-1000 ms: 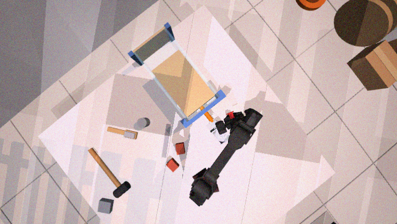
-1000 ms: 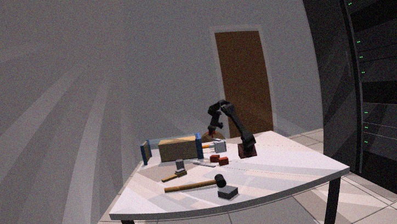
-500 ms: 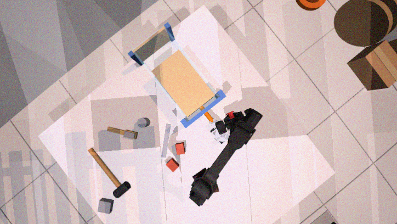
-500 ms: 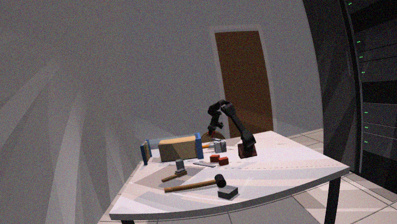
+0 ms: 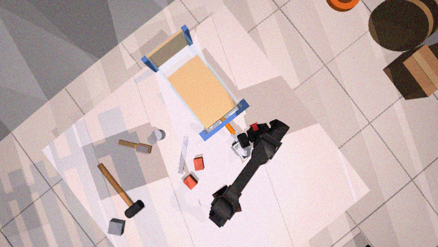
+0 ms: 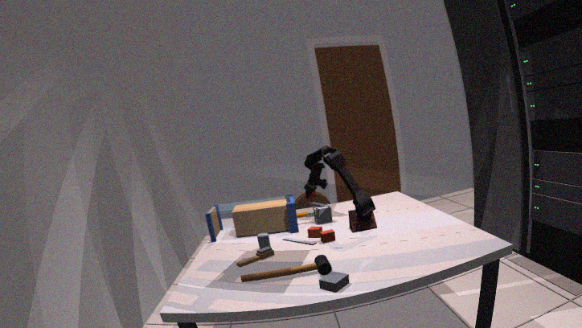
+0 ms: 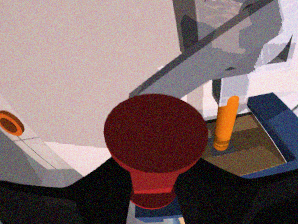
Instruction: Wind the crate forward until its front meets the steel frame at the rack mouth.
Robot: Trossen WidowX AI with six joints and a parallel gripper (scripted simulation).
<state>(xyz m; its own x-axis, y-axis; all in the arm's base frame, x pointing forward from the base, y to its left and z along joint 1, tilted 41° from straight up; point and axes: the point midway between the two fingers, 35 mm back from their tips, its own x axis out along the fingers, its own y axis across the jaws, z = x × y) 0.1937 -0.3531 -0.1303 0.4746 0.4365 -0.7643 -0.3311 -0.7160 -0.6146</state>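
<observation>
Now: gripper tip 2 cm past the red knob and 1 cm to the right of it. The rest, counted from my gripper tip: grey winch: 10 cm below, 9 cm to the left, 7 cm behind; then blue steel frame: 10 cm ahead, 9 cm to the left, 2 cm below; then grey crank bar: 4 cm to the left, 3 cm below, 3 cm behind.
</observation>
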